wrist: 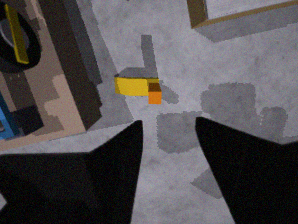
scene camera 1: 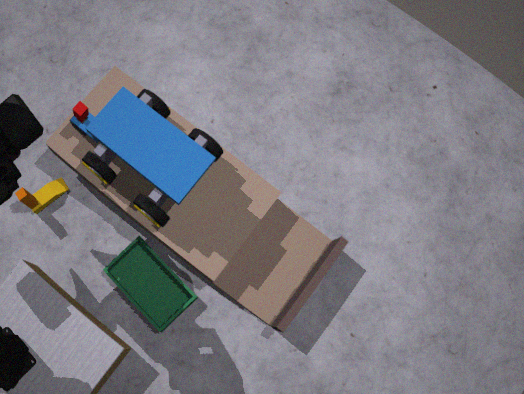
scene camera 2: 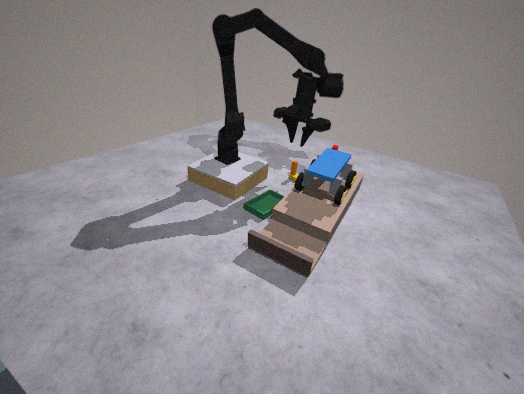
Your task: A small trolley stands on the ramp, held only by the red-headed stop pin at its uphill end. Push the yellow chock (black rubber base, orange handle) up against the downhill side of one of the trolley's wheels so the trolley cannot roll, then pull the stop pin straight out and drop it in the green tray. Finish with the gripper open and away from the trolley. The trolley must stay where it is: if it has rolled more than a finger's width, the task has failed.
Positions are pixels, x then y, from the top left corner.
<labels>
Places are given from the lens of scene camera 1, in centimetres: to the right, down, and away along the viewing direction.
blue trolley (scene camera 1: 135, 129): -15, -8, 59
yellow chock (scene camera 1: 53, 190): -31, -1, 71
dark stop lip (scene camera 1: 304, 291): 6, 12, 66
tan ramp (scene camera 1: 205, 231): -7, 4, 66
tan ramp (scene camera 1: 274, 260): 2, 9, 70
The marked spots on the blue trolley and the yellow chock are 21 cm apart.
</labels>
